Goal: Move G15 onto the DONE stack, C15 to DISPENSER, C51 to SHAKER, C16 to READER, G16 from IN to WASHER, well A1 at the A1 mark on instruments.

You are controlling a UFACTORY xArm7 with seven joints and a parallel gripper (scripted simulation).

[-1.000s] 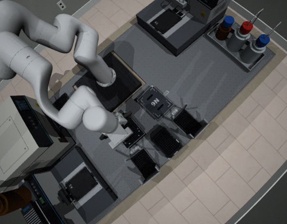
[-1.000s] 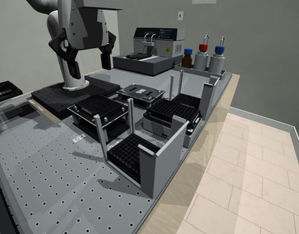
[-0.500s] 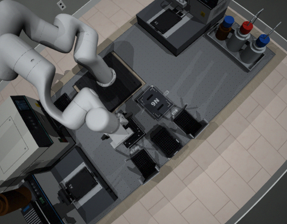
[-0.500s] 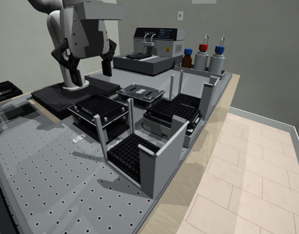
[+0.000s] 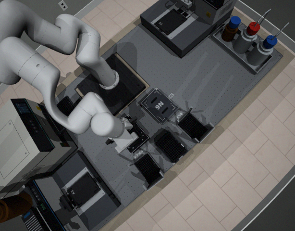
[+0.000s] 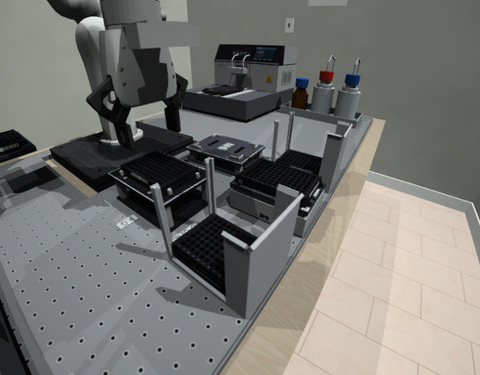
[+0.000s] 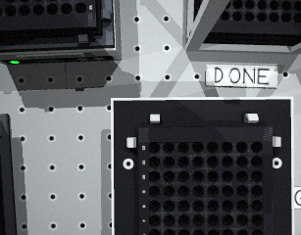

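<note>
My gripper is now 80 mm above the RG nest. Also, from my hand: RG deck label 130 mm below, 80 mm to the right; N6 nest 210 mm to the left, 100 mm below, 10 mm behind.
</note>
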